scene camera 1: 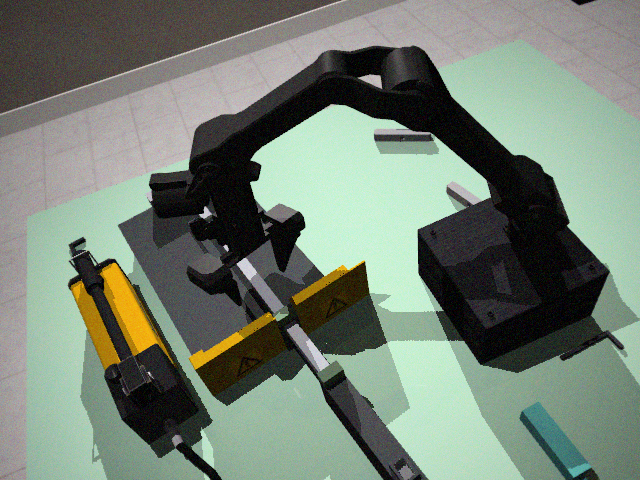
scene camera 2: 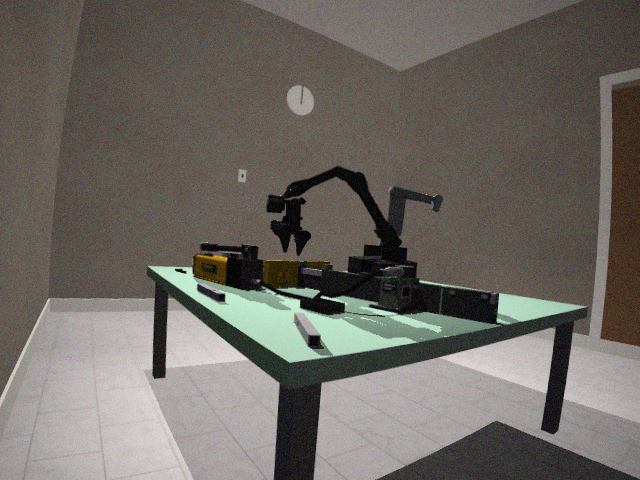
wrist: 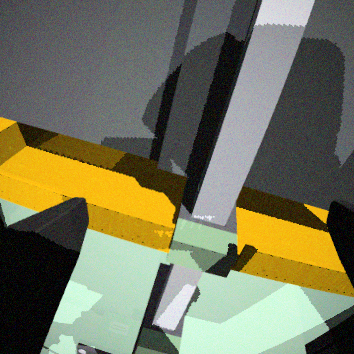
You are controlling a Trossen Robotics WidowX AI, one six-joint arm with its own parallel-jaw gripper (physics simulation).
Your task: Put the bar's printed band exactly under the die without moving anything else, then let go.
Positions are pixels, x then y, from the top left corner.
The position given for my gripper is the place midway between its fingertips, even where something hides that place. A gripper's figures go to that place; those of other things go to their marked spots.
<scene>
My gripper [scene camera 1: 261, 287]: 84 cm from the lens. A long grey bar [scene camera 1: 297, 335]: 84 cm from the lens. A cyan tool [scene camera 1: 561, 451]: 81 cm from the lens.
</scene>
